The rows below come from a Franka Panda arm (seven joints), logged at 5 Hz.
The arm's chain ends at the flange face. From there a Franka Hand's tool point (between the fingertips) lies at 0.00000 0.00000 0.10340 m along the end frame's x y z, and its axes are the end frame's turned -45 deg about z.
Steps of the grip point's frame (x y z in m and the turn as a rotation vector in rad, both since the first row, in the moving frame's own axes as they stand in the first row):
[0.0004, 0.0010, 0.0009, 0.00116, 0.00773, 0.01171]
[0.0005, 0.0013, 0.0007, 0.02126, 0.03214, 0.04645]
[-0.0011, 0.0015, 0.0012, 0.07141, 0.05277, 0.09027]
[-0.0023, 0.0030, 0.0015, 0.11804, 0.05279, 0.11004]
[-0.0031, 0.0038, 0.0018, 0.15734, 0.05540, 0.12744]
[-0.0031, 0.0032, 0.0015, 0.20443, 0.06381, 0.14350]
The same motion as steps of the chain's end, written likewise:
[0.0005, 0.0011, 0.0009, 0.00629, 0.00465, 0.01171]
[0.0004, 0.0044, 0.0008, 0.03776, 0.00769, 0.04645]
[0.0012, 0.0110, 0.0016, 0.08781, -0.01318, 0.09027]
[0.0046, 0.0164, 0.0024, 0.12080, -0.04614, 0.11004]
[0.0069, 0.0208, 0.0032, 0.15043, -0.07208, 0.12744]
[0.0088, 0.0246, 0.0039, 0.18967, -0.09943, 0.14350]

